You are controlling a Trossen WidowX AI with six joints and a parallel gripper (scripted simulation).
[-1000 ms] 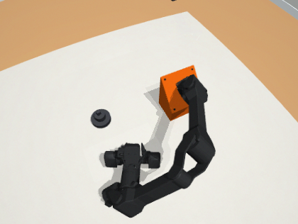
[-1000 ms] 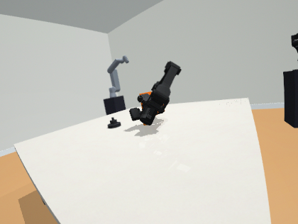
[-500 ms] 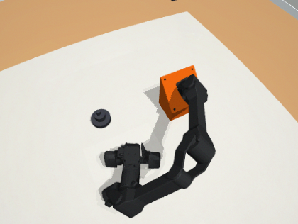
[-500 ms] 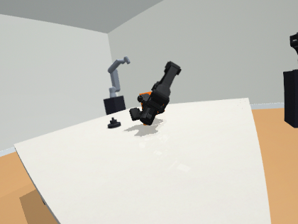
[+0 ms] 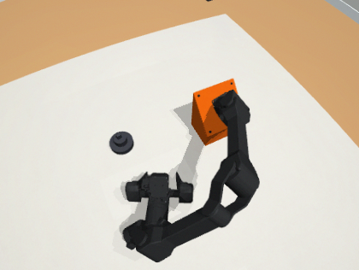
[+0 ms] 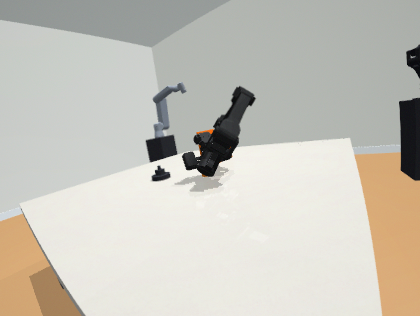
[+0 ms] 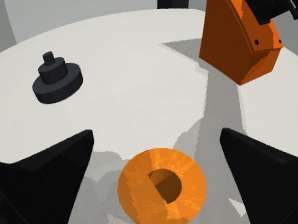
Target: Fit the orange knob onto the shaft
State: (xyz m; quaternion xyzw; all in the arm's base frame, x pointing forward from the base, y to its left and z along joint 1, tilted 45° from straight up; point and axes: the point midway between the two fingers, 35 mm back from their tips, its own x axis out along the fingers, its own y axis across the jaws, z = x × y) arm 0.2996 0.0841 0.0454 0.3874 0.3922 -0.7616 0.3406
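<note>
The orange knob lies 30 mm to the left of my gripper tip, 20 mm below it and 20 mm ahead of it. The rest, counted from my gripper tip: round pedestal: 190 mm to the right, 50 mm ahead, 20 mm below.
</note>
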